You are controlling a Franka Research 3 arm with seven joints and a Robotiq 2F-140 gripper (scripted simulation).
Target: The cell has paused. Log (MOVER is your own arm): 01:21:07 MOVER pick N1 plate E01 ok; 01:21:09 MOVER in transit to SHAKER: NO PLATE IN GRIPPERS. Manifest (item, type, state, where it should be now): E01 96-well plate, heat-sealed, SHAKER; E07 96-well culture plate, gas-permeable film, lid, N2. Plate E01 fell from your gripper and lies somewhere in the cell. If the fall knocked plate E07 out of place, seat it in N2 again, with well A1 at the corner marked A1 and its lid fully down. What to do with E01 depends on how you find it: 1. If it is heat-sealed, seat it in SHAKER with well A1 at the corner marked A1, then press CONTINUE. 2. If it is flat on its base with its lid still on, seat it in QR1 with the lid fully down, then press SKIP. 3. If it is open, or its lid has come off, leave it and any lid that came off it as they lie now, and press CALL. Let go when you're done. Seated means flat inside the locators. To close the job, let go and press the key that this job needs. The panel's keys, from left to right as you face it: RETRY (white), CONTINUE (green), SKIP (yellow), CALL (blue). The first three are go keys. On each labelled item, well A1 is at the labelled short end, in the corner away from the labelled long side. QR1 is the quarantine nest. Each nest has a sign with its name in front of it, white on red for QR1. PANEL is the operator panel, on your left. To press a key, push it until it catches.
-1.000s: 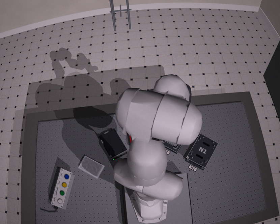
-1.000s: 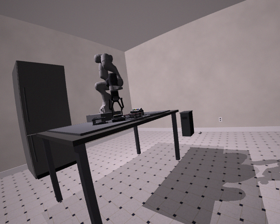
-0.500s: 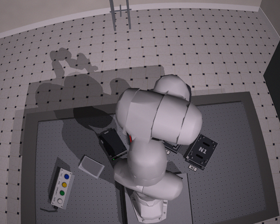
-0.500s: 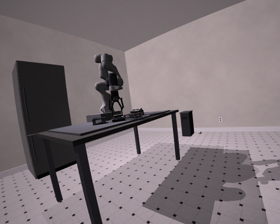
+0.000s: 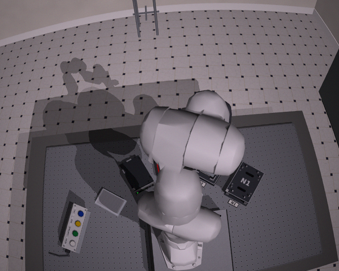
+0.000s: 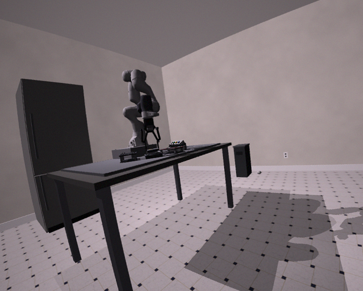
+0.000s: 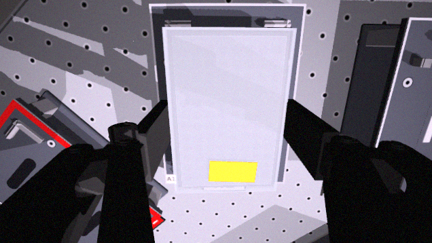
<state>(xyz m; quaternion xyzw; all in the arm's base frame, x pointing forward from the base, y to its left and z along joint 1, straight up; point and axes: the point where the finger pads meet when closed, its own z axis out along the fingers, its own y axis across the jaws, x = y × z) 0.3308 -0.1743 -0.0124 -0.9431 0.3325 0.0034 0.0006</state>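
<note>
Right now my hand is 2 cm above the lidded culture plate. Also, from my hand: grey N2 nest: 6 cm below; A1 corner mark: 2 cm behind, 9 cm to the left, 5 cm below; plate E01: 13 cm behind, 47 cm to the left, 7 cm below.
</note>
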